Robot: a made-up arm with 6 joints. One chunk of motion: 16 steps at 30 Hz.
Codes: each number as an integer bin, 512 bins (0 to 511) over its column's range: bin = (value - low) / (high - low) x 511, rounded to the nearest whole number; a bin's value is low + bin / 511 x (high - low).
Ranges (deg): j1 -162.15..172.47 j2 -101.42..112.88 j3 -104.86..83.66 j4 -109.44..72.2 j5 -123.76..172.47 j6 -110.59..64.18
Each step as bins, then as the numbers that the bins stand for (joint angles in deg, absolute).
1 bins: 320 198 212 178 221 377
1 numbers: 47.40 -18.38 -26.65 -46.17 4.36 18.35
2 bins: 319 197 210 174 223 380
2 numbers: 46.74 -18.80 -27.39 -47.59 5.51 19.38
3 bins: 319 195 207 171 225 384
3 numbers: 46.74 -19.64 -28.49 -48.66 6.67 20.74
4 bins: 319 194 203 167 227 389
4 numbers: 46.74 -20.06 -29.97 -50.08 7.83 22.45
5 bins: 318 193 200 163 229 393
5 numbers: 46.09 -20.48 -31.08 -51.50 8.99 23.82
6 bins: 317 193 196 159 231 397
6 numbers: 45.43 -20.48 -32.55 -52.92 10.15 25.19
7 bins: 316 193 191 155 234 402
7 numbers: 44.78 -20.48 -34.40 -54.34 11.89 26.90
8 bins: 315 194 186 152 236 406
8 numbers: 44.12 -20.06 -36.24 -55.41 13.05 28.27
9 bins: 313 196 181 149 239 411
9 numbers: 42.81 -19.22 -38.08 -56.48 14.79 29.98
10 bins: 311 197 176 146 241 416
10 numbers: 41.50 -18.80 -39.93 -57.54 15.95 31.69
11 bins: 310 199 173 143 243 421
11 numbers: 40.85 -17.96 -41.04 -58.61 17.11 33.40
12 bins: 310 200 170 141 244 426
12 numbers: 40.85 -17.55 -42.14 -59.32 17.69 35.11
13 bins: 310 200 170 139 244 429
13 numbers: 40.85 -17.55 -42.14 -60.03 17.69 36.13
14 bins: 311 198 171 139 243 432
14 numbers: 41.50 -18.38 -41.77 -60.03 17.11 37.16
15 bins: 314 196 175 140 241 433
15 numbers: 43.47 -19.22 -40.30 -59.68 15.95 37.50
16 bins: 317 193 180 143 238 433
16 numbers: 45.43 -20.48 -38.45 -58.61 14.21 37.50
